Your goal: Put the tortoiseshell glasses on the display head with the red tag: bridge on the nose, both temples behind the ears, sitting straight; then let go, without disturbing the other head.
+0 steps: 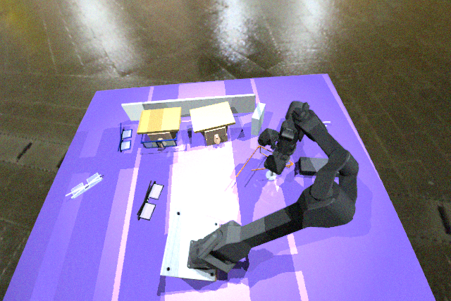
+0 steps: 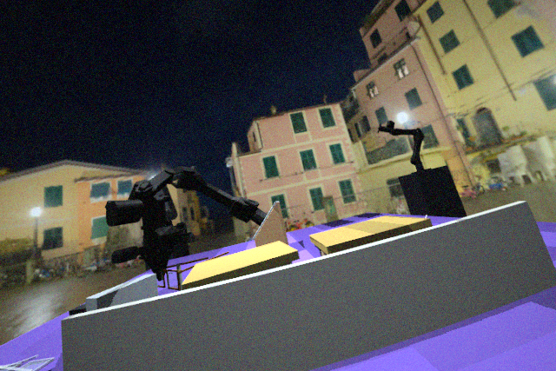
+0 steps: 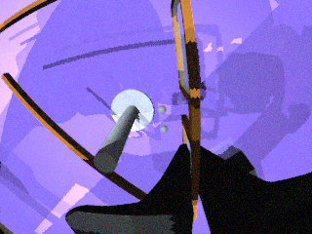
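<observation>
The white disc is 3 cm to the left of my gripper tip, 3 cm below it and 3 cm behind it. Also, from my gripper tip: grey wall 39 cm to the left, 27 cm ahead; then dark box 16 cm to the right, 4 cm below; then white block 20 cm ahead, 8 cm to the left.
</observation>
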